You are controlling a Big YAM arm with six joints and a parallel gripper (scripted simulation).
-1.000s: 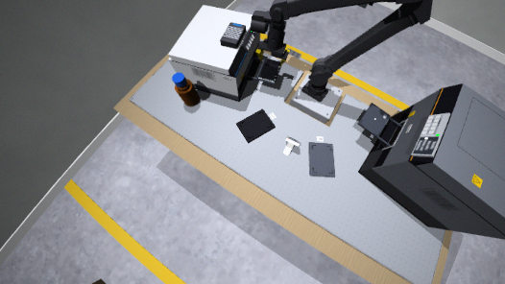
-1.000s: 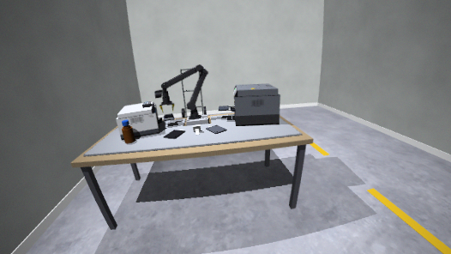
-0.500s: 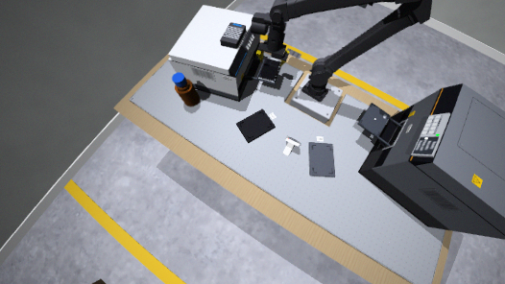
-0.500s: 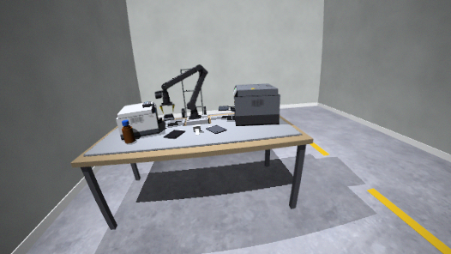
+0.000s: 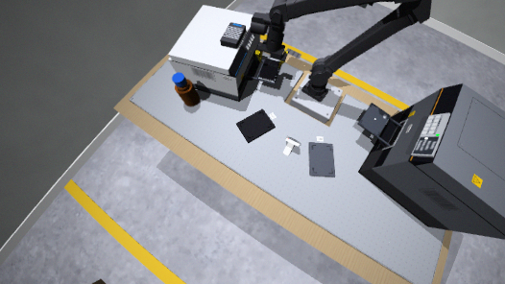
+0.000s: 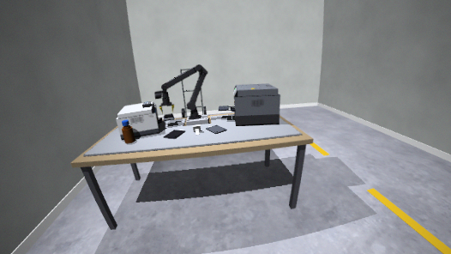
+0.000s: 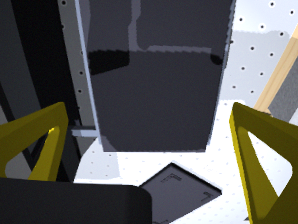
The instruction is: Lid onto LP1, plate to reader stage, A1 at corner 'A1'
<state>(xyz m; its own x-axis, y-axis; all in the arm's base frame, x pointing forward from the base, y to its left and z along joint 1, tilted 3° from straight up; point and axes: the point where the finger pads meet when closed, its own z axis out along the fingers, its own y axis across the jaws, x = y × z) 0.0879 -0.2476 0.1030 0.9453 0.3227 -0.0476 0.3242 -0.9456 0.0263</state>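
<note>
Now: hand 40 mm above the glossy lid. Also, from my hand: white well plate: 50 mm below; black bench pad: 260 mm ahead, 130 mm below, 120 mm to the left; brown capped bottle: 360 mm ahead, 250 mm to the right, 20 mm below.
</note>
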